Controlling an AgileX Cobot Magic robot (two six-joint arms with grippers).
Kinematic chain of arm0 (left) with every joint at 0, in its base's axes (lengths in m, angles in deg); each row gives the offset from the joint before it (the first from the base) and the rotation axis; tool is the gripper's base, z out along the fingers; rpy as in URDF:
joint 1: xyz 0 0 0.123 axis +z
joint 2: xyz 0 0 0 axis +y
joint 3: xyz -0.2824 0 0.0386 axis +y
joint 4: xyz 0.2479 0 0.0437 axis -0.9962 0 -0.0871
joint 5: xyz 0 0 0 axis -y
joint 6: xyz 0.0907 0 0.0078 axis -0.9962 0 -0.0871
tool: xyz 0 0 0 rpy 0 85 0
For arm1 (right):
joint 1: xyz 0 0 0.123 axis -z
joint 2: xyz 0 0 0 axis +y
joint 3: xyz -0.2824 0 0.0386 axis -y
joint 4: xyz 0.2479 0 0.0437 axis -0.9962 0 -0.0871
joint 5: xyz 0 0 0 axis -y
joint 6: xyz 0.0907 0 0.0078 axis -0.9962 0 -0.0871
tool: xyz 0 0 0 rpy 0 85 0
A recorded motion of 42 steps. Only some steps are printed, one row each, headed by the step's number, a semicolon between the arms.
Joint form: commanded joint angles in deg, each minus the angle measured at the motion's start. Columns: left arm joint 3, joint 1, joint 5, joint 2, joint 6, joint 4; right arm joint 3, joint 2, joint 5, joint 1, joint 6, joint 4.
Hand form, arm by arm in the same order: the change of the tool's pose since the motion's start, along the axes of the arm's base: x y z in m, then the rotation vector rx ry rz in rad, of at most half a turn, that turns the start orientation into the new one. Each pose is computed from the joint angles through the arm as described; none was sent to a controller.
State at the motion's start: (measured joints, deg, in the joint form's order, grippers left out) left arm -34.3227 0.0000 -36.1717 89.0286 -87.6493 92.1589; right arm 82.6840 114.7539 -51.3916 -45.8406 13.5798 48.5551
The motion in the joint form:
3: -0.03 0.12 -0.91 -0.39 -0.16 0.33; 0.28 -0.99 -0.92 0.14 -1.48 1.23
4: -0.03 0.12 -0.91 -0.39 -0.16 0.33; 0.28 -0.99 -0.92 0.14 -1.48 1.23
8: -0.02 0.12 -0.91 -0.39 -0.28 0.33; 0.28 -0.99 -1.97 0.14 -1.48 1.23
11: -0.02 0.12 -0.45 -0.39 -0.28 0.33; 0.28 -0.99 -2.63 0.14 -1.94 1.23
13: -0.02 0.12 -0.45 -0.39 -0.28 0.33; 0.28 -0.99 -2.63 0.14 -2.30 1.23
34: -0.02 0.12 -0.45 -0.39 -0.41 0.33; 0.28 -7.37 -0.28 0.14 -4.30 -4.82
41: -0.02 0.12 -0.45 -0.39 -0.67 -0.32; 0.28 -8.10 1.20 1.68 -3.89 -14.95
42: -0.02 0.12 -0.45 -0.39 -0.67 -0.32; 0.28 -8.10 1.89 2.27 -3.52 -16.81
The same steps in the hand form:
3: -0.0004 -0.0006 0.0028 -0.0143 -0.0097 -0.0055; 0.0008 -0.0030 0.0095 0.0080 -0.0305 -0.0228
4: -0.0004 -0.0006 0.0028 -0.0143 -0.0097 -0.0055; 0.0008 -0.0030 0.0095 0.0080 -0.0305 -0.0228
8: -0.0005 -0.0006 0.0028 -0.0132 -0.0107 -0.0067; 0.0004 -0.0046 0.0095 -0.0049 -0.0268 -0.0352
11: -0.0002 0.0000 0.0024 -0.0071 -0.0104 -0.0015; 0.0000 -0.0056 0.0095 -0.0079 -0.0260 -0.0489
13: -0.0002 0.0000 0.0024 -0.0071 -0.0104 -0.0015; 0.0000 -0.0056 0.0095 -0.0038 -0.0273 -0.0535
34: -0.0002 0.0000 0.0024 -0.0058 -0.0117 -0.0029; -0.0124 -0.0085 0.0499 0.1952 -0.0465 -0.0948
41: -0.0007 0.0000 0.0020 0.0040 -0.0144 -0.0143; -0.0147 -0.0109 0.0481 0.3295 0.0527 -0.1713
42: -0.0007 0.0000 0.0020 0.0040 -0.0144 -0.0143; -0.0133 -0.0120 0.0472 0.3554 0.0689 -0.1825

